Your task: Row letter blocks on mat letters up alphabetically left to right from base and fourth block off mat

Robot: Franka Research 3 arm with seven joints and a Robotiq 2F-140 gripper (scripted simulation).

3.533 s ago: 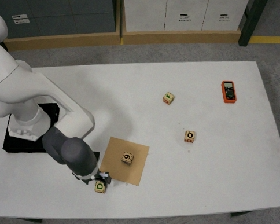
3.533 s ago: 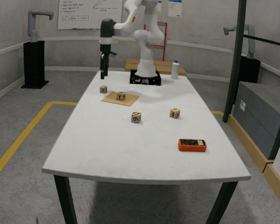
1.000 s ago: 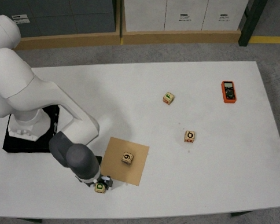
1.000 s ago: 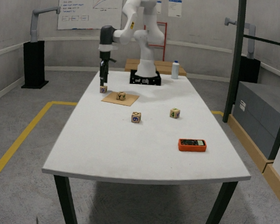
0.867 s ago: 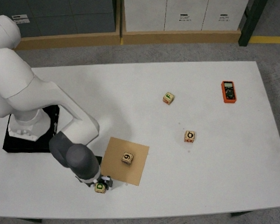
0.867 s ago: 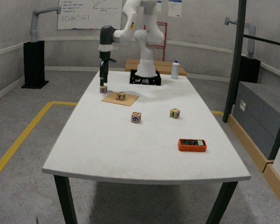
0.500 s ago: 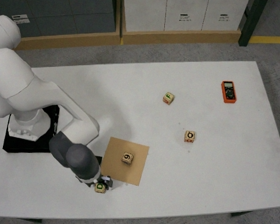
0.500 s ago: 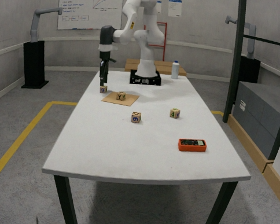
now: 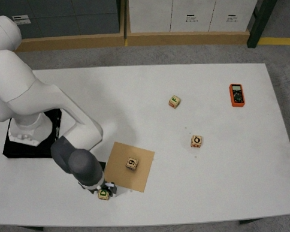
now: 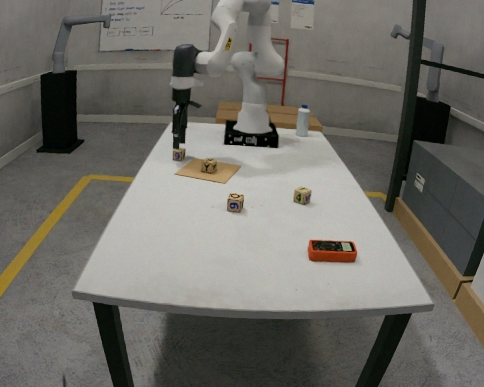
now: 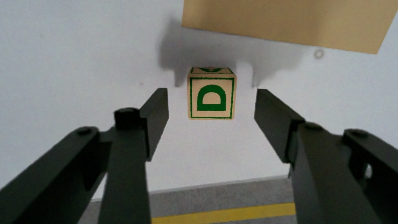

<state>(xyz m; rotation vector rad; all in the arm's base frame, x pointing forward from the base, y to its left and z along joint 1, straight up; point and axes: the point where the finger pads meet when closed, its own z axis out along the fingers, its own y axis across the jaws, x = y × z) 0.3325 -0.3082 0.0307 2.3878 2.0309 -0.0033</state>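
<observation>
Right now the block is 6 cm below my hand. From my hand the other things lie so: tan mat 11 cm ahead, 13 cm to the left, 8 cm below; then orange multimeter 68 cm ahead, 50 cm to the left, 7 cm below; then white bottle 52 cm behind, 58 cm to the left.
</observation>
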